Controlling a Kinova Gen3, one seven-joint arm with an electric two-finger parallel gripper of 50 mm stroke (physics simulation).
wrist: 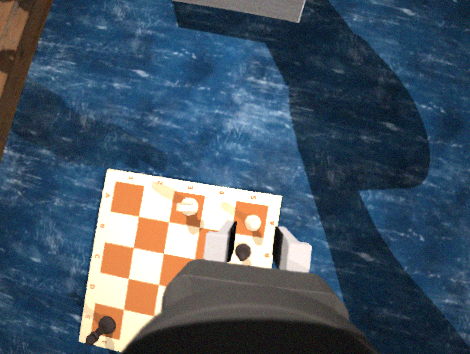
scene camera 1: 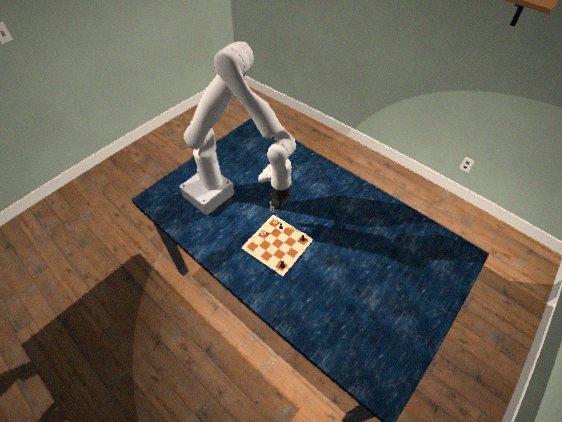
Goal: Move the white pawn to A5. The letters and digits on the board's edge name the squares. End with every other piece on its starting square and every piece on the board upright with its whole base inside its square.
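Frame: origin at the arm's base, x ahead, y right, z down, level; millimetres.
Seen in the pictures: gripper, fingertip midpoint: [wrist: 254,237] [scene camera 1: 275,208]; arm's base at its link origin: [scene camera 1: 212,182].
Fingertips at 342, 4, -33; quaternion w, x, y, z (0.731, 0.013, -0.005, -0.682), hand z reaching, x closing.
Note:
Offsets run from my fingertips to a thing's middle, as dx, dy, dz.
The white pawn {-1, -1, +89} [scene camera 1: 276,222] [wrist: 253,222] stands upright on the orange corner square A5 of the chessboard {+63, +87, +108} [scene camera 1: 271,238] [wrist: 145,179]. In the wrist view its round head shows, and its base is mostly hidden beneath it. My gripper [scene camera 1: 273,208] [wrist: 254,237] is open with nothing between its fingers. It hangs above the board's A5 corner, apart from the pawn. In the wrist view the fingertips frame the pawn and the black piece on B5 from either side, from higher up.
A black piece {+33, +9, +89} [scene camera 1: 281,226] [wrist: 243,251] stands on B5, next to the pawn. A white piece {-17, +74, +85} [scene camera 1: 264,233] [wrist: 188,206] stands on A3. Black pieces stand on E1 {+134, +170, +83} [wrist: 106,325] and E5. The arm's base sits on the blue table top beyond the board's A side.

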